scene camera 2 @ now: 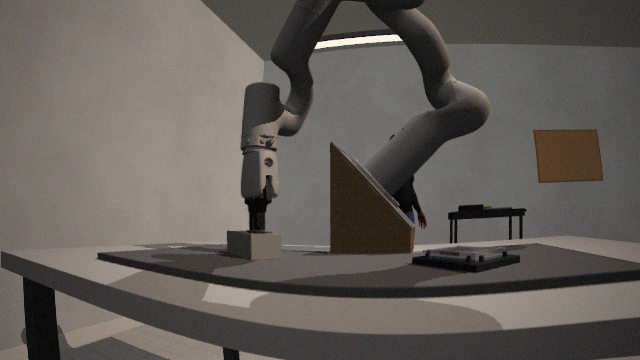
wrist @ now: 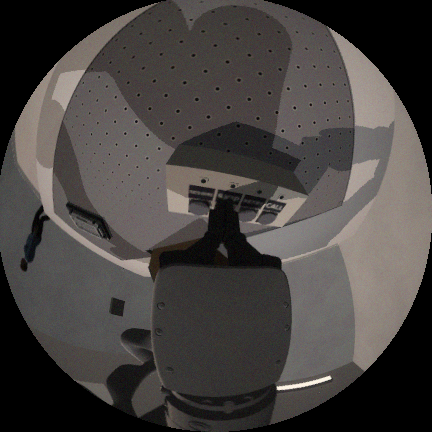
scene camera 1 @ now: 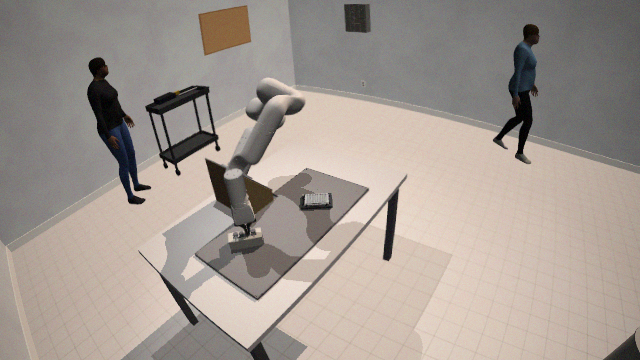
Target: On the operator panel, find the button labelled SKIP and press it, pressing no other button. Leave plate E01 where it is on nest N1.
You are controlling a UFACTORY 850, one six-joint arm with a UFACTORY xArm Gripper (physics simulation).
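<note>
The operator panel (scene camera 1: 246, 243) (scene camera 2: 266, 246) (wrist: 178, 176) is a pale box with a row of round buttons under dark labels. In the wrist view the CALL label (wrist: 275, 206) reads clearly at the right end. The second label from the left, SKIP (wrist: 228, 196), is blurred and partly covered. My gripper (scene camera 1: 246, 231) (scene camera 2: 257, 230) (wrist: 222, 206) is shut and empty, pointing down with its fingertips at the panel's top. They cover the button below the SKIP label; how far it is pressed is hidden. Plate E01 (scene camera 1: 316, 199) (scene camera 2: 462, 252) (wrist: 89, 222) sits on nest N1 (scene camera 2: 475, 266).
A brown wedge-shaped stand (scene camera 1: 262, 199) (scene camera 2: 367, 220) is behind the panel, near the arm. The neighbouring buttons (wrist: 200, 207) (wrist: 248, 215) are close on both sides of the fingertips. The dark mat (scene camera 1: 257, 290) lies on the table (scene camera 1: 260, 320). Two people stand away from the table.
</note>
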